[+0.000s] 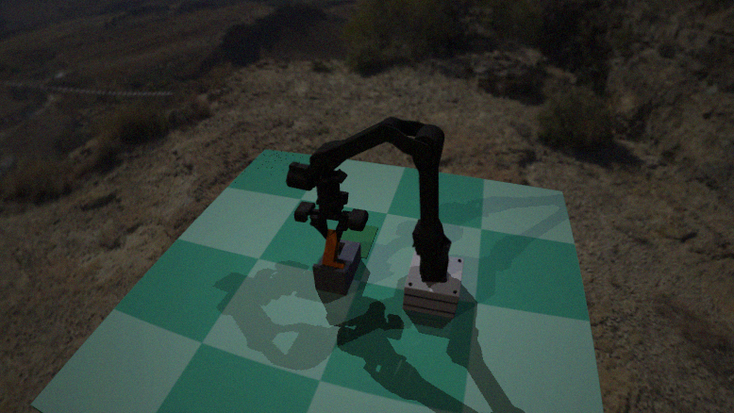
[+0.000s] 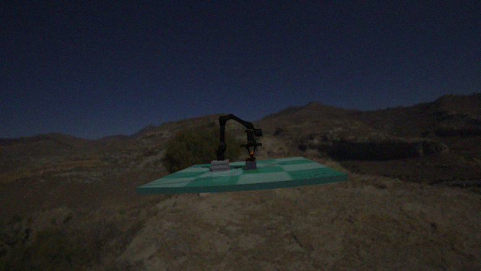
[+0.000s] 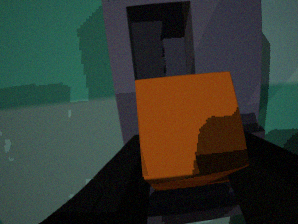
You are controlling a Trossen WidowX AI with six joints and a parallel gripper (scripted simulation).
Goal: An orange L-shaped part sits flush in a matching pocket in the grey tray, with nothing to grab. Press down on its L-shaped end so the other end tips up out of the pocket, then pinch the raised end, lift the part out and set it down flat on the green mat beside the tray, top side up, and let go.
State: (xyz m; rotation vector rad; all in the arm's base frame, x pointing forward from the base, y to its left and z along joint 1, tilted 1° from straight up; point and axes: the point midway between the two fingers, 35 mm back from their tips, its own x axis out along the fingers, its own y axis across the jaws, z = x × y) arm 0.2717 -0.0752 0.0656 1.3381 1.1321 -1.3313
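Now: gripper tip 140 mm to the left of the green mat, 130 mm above it and 40 mm past it. The rest, counted from my gripper tip: orange L-shaped part (30 mm to the left, 30 mm below, 10 mm behind).
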